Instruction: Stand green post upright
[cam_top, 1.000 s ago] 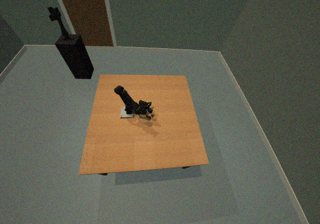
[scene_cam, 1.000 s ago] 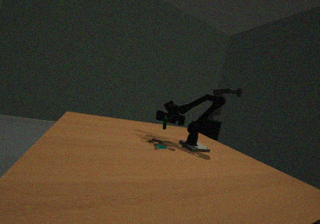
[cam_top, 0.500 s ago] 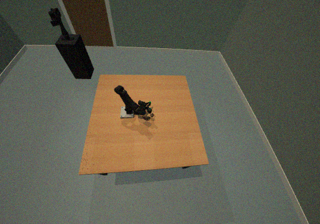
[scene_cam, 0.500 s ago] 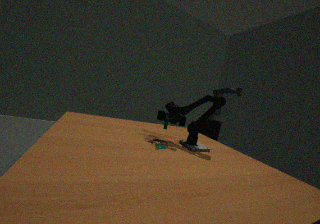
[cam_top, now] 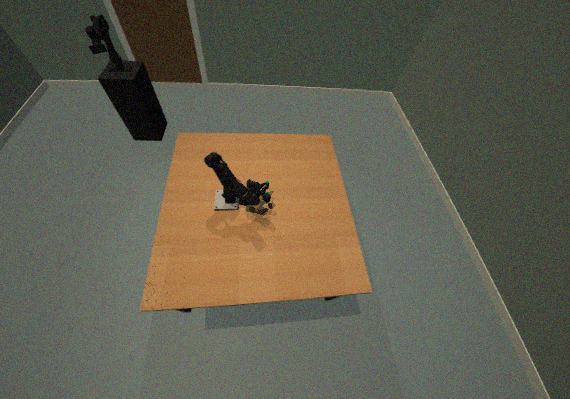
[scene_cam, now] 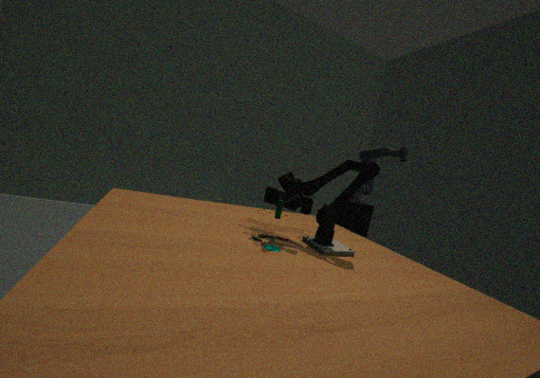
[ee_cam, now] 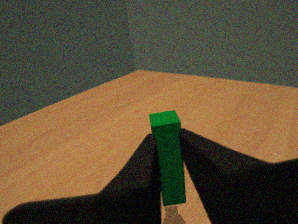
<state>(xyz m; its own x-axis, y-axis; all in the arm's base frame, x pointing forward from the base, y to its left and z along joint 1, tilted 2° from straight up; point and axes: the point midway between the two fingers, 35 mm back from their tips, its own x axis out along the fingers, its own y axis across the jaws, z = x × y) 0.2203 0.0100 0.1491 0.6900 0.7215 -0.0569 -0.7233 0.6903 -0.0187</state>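
Now: gripper tip 16 cm above the cyan circle. Round my gripper tip: green post: 2 cm below.
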